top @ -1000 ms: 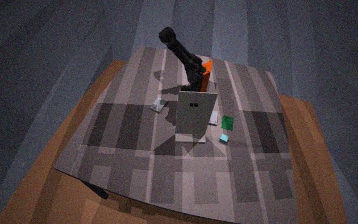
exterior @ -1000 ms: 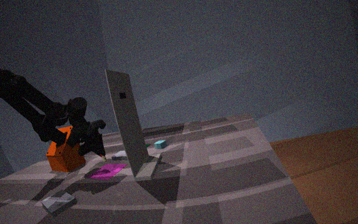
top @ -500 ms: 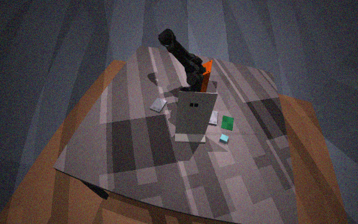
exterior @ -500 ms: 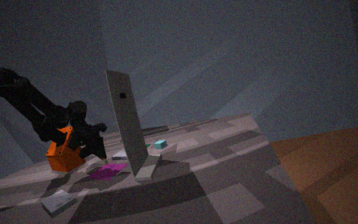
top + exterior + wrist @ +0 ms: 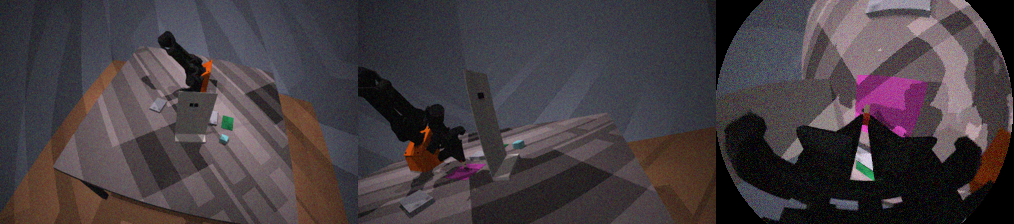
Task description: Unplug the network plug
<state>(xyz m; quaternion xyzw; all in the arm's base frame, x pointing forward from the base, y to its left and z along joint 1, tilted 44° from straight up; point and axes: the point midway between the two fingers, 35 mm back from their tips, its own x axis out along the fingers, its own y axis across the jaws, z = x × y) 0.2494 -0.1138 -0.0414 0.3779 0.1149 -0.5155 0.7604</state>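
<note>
Right now my gripper tip is 1 cm past the magenta marked square and 4 cm above it. The rest, counted from my gripper tip: green flat patch: 3 cm ahead, 24 cm to the left, 4 cm below; then upright panel: 15 cm ahead, 11 cm above; then cyan block: 16 cm ahead, 20 cm to the left, 3 cm below.
</note>
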